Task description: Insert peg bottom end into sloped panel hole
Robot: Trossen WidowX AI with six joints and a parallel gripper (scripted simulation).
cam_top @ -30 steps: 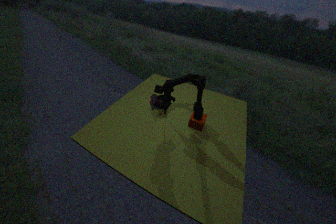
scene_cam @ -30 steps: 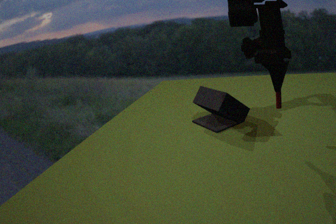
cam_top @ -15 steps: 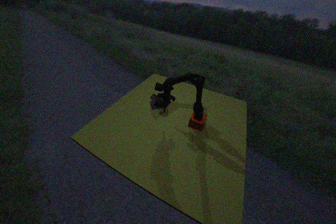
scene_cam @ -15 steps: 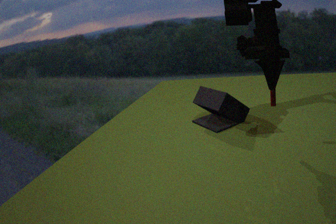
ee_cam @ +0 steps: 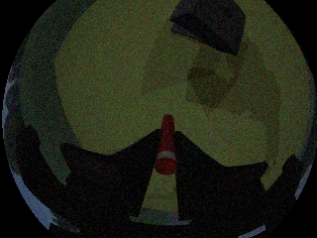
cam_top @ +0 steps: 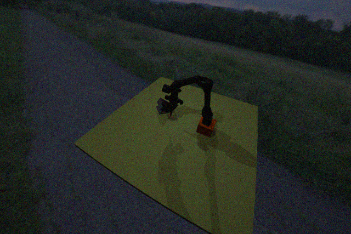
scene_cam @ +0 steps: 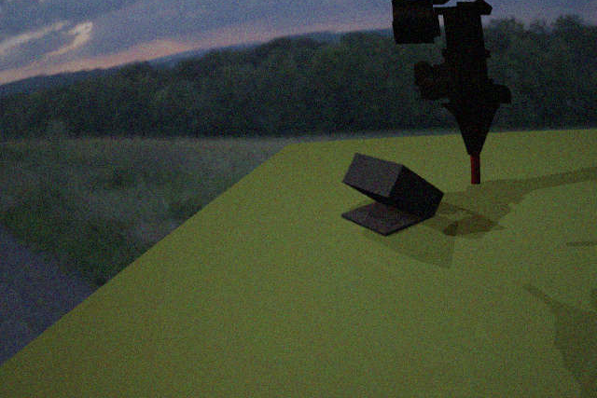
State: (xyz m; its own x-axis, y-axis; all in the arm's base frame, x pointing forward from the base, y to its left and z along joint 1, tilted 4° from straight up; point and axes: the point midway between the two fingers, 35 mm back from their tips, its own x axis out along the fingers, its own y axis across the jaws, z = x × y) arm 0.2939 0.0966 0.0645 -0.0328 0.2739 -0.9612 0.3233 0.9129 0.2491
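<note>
Now: gripper tip 16 cm short of the dark sloped panel, 11 cm to the left of it and 8 cm above it. The rest, counted from my gripper tip: red peg 2 cm above.
</note>
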